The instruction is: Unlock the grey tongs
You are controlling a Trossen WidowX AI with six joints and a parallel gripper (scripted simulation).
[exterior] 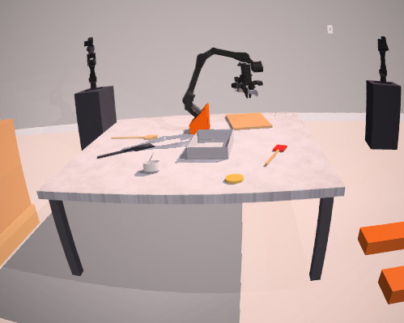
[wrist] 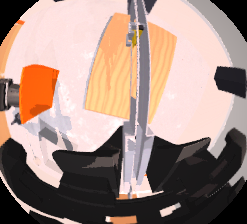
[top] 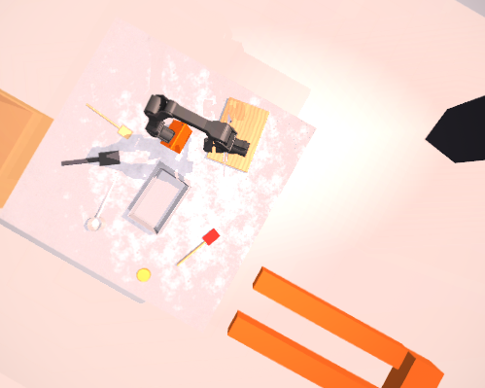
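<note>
My gripper tip is now 120 mm past the wooden board, 30 mm to the left of it and 170 mm above it. The rest, counted from my gripper tip: grey roasting tin 430 mm ahead, 140 mm to the right, 150 mm below; then red spatula 480 mm ahead, 190 mm to the left, 170 mm below; then black spatula 480 mm ahead, 570 mm to the right, 170 mm below.
</note>
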